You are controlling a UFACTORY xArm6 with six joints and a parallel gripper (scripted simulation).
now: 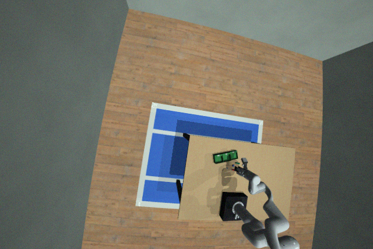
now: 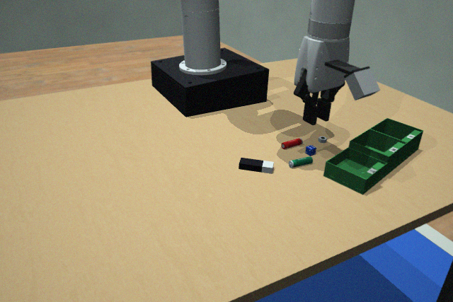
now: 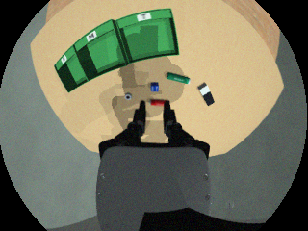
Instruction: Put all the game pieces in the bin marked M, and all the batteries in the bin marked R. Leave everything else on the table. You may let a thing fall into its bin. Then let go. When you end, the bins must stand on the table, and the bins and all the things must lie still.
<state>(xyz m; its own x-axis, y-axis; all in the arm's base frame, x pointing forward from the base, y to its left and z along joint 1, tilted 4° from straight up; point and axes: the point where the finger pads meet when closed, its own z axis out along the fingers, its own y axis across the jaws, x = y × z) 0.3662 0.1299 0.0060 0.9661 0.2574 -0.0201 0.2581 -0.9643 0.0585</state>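
Right now my hand is 90 mm above the blue die. From my hand the other things lie so: grey nut 40 mm behind, 50 mm to the left, 90 mm below; red battery 40 mm behind, 20 mm to the right, 90 mm below; green battery 30 mm ahead, 40 mm to the right, 90 mm below.
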